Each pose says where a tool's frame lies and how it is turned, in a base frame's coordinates. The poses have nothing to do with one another.
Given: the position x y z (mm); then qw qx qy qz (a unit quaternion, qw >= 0).
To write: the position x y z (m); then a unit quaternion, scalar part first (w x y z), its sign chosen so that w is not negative. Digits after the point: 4 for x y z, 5 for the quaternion.
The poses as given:
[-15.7 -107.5 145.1 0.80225 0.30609 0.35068 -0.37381]
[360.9 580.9 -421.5 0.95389 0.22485 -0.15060 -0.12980]
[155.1 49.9 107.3 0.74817 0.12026 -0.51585 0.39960]
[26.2 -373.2 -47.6 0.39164 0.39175 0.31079 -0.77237]
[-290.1 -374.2 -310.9 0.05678 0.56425 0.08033 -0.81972]
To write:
[-0.0157 -0.1075 0.1451 0.80225 0.30609 0.35068 -0.37381]
[0.3609 0.5809 -0.4215 0.95389 0.22485 -0.15060 -0.12980]
[0.1551 0.0499 0.1073 0.74817 0.12026 -0.51585 0.39960]
[0.0262 -0.3732 -0.0476 0.39164 0.39175 0.31079 -0.77237]
[-0.2901 -0.3742 -0.3109 0.05678 0.56425 0.08033 -0.81972]

